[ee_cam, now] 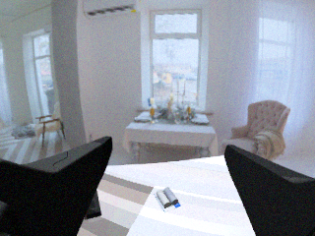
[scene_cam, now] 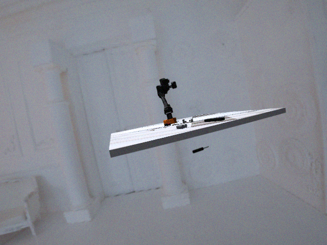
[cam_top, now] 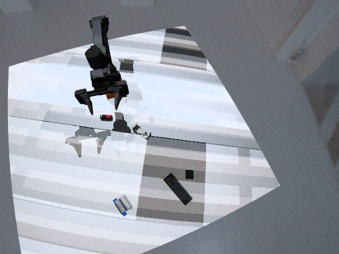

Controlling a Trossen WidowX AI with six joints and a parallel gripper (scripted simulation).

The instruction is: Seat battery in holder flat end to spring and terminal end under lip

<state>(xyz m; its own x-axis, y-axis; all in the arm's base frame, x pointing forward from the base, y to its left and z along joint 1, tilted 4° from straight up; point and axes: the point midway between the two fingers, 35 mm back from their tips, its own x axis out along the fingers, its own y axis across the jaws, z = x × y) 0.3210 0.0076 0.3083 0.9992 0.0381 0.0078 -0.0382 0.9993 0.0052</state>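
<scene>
The battery is 350 mm below my gripper tip, 180 mm behind it and 50 mm to the right of it. From my gripper tip the other things lie so: dark square 360 mm below, 330 mm to the left, 200 mm ahead; black remote-like bar 350 mm below, 260 mm ahead, 250 mm to the left; dark tool 550 mm below, 260 mm ahead, 120 mm to the left.
</scene>
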